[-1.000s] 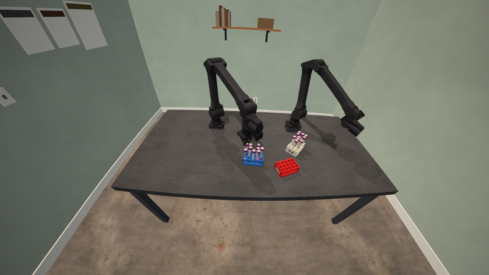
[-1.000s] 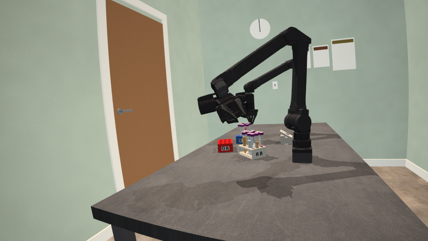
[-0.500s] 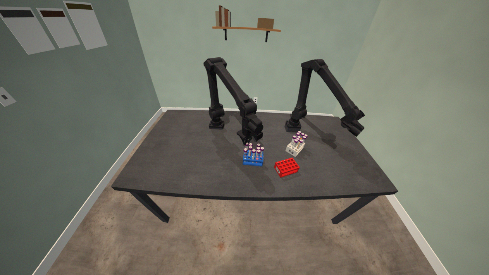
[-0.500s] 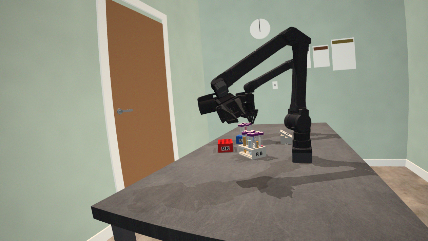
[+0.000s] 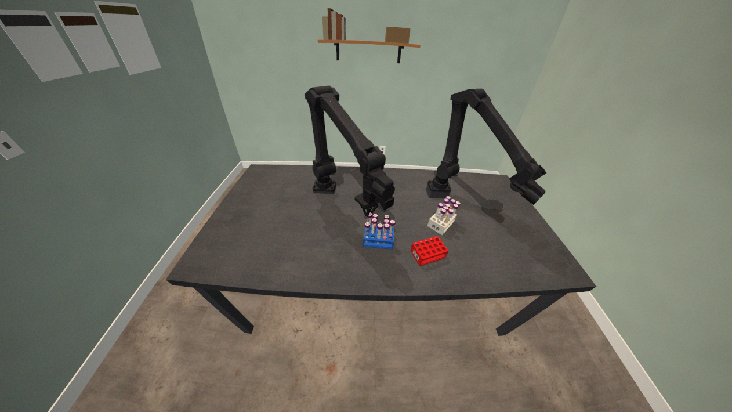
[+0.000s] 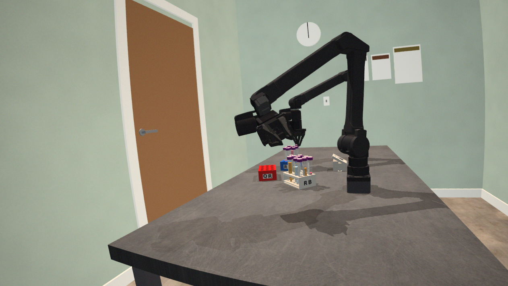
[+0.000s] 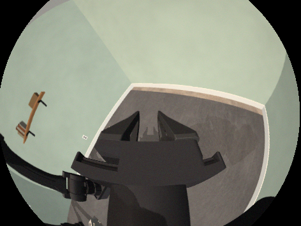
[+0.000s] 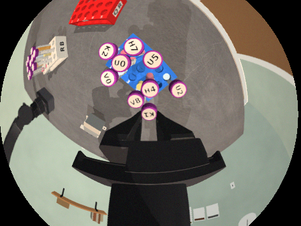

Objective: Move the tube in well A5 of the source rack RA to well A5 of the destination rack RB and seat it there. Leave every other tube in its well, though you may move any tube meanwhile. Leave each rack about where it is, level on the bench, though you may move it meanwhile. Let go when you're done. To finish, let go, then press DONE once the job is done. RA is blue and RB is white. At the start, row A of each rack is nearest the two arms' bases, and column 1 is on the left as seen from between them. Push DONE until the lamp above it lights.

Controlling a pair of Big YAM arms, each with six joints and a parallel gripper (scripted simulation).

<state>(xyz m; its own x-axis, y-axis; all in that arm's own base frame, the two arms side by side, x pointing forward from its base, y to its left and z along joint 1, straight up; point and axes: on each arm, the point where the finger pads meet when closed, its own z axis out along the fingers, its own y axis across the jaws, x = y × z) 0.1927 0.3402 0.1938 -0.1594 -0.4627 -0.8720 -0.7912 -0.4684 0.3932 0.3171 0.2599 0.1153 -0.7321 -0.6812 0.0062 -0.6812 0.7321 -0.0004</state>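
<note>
Now: the tube 6 cm below my right hand. Also, from my right hand: red rack (10 cm ahead, 26 cm to the left, 10 cm below); done box (24 cm behind, 8 cm to the left, 8 cm below); rack RA (3 cm ahead, 5 cm to the left, 10 cm below).
</note>
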